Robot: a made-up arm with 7 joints. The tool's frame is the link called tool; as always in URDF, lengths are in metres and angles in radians. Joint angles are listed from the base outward.
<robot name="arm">
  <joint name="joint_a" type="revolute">
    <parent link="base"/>
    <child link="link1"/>
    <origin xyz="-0.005 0.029 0.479" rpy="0 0 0"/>
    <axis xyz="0 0 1"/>
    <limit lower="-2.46" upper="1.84"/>
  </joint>
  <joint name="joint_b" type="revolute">
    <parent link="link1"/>
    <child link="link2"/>
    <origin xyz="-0.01 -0.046 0.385" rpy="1.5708 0 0"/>
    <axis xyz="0 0 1"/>
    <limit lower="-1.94" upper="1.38"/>
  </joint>
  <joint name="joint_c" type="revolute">
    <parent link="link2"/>
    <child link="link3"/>
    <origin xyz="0.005 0.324 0.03" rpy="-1.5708 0 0"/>
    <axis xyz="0 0 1"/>
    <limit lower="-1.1" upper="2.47"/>
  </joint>
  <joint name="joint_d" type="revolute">
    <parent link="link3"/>
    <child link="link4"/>
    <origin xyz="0.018 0.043 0.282" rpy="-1.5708 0 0"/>
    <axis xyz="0 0 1"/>
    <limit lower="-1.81" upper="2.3"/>
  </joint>
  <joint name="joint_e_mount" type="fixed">
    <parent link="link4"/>
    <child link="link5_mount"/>
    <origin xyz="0.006 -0.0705 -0.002" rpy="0 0 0"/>
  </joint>
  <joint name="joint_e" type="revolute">
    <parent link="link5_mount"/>
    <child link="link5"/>
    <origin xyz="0.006 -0.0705 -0.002" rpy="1.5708 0 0"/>
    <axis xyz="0 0 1"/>
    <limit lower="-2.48" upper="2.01"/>
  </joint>
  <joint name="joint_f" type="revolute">
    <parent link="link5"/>
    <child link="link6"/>
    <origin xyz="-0.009 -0.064 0.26" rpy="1.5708 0 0"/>
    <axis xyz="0 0 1"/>
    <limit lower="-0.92" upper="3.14"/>
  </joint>
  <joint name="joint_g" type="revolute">
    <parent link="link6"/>
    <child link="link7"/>
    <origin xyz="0.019 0.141 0.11" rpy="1.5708 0 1.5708"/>
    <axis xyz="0 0 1"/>
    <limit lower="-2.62" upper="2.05"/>
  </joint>
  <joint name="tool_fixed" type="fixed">
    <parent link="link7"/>
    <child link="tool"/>
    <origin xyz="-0.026 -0.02 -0.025" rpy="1.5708 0 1.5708"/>
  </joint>
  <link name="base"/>
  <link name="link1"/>
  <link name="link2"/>
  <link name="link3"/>
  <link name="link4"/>
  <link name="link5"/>
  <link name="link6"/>
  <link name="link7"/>
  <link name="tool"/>
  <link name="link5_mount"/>
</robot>
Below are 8 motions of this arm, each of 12 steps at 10 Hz.
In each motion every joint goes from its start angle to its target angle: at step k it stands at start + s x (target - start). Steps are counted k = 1, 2, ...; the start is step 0. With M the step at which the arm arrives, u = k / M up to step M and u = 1 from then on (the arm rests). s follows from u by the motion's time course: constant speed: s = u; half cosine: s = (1 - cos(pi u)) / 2; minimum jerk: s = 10 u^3 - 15 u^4 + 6 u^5.
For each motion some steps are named. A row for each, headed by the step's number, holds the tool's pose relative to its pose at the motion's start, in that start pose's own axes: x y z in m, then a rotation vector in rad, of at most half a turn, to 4 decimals.
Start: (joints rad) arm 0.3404 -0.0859 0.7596 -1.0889 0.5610 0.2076 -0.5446
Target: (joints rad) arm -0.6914 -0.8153 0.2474 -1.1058 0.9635 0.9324 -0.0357
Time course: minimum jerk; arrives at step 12
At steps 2, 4, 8, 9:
2: -0.0042 0.0063 -0.0044 -0.0192 -0.0120 -0.0154
4: -0.0172 0.0271 -0.0304 -0.1065 -0.0723 -0.0912
8: 0.0220 -0.0434 -0.0869 -0.3160 -0.2674 -0.3632
9: 0.0351 -0.0794 -0.0785 -0.3381 -0.3010 -0.4193

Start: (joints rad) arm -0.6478 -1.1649 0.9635 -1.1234 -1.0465 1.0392 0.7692
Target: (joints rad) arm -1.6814 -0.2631 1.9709 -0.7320 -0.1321 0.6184 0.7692
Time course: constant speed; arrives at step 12
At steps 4, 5, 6, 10, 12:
4: 0.0870 0.0749 0.2915 -0.0698 0.5501 0.0480
5: 0.0935 0.0741 0.3530 -0.1009 0.6717 0.1126
6: 0.0912 0.0674 0.4095 -0.1400 0.7809 0.1954
10: -0.0193 -0.0161 0.5833 -0.3951 1.0457 0.6566
12: -0.1330 -0.0963 0.6293 -0.5897 1.0537 0.9160

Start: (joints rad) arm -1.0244 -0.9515 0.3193 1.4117 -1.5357 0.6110 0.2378
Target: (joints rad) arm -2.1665 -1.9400 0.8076 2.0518 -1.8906 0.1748 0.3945
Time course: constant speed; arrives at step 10
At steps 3, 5, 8, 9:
3: -0.2078 0.2770 -0.1268 -0.2637 -0.0968 0.3703
5: -0.3560 0.3612 -0.2245 -0.3425 -0.1164 0.6318
8: -0.5310 0.3641 -0.3321 -0.3133 -0.0514 0.9991
9: -0.5675 0.3444 -0.3555 -0.2688 0.0005 1.1041

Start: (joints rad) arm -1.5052 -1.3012 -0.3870 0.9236 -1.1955 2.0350 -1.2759
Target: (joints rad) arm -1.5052 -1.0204 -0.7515 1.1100 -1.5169 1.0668 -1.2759
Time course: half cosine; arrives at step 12
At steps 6, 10, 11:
6: -0.0053 -0.0156 -0.0691 -0.2250 -0.2269 0.6126
10: -0.0501 -0.0615 -0.1466 -0.4870 -0.3821 1.1402
11: -0.0568 -0.0696 -0.1566 -0.5202 -0.3974 1.2007

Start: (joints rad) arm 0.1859 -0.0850 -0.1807 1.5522 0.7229 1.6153 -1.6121
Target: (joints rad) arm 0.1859 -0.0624 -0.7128 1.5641 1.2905 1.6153 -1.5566
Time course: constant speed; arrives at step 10
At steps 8, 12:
8: 0.0022 -0.1107 -0.1513 -0.2705 0.4806 -0.3491
12: -0.0025 -0.1394 -0.1775 -0.3122 0.5982 -0.4577

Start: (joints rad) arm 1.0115 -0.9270 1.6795 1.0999 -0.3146 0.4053 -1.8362
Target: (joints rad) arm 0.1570 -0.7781 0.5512 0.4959 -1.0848 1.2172 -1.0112
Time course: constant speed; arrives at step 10
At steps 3, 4, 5, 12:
3: -0.1779 -0.3684 -0.0355 -0.7753 0.4330 -0.3098
4: -0.2415 -0.4775 0.0076 -1.0354 0.5345 -0.4155
5: -0.3008 -0.5711 0.0721 -1.2964 0.6090 -0.5158
12: -0.4609 -0.7627 0.5111 -2.5575 0.4933 -0.7159

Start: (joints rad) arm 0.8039 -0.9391 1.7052 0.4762 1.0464 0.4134 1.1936
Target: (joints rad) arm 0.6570 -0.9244 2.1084 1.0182 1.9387 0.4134 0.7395
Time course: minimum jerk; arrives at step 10
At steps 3, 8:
3: 0.0441 0.0496 0.0058 -0.1622 0.0467 0.0080
8: 0.2915 0.2572 -0.1028 -0.7841 0.3656 0.1852

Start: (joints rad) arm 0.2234 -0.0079 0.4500 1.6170 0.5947 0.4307 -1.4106
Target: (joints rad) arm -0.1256 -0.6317 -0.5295 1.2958 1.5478 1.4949 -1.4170
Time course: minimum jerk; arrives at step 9
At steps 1, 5, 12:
1: 0.0029 -0.0023 -0.0093 0.0103 0.0189 -0.0171
5: -0.0578 -0.1072 -0.4437 0.1617 0.9307 -1.0830
12: -0.2168 -0.1377 -0.6055 -0.1277 1.3392 -1.8949

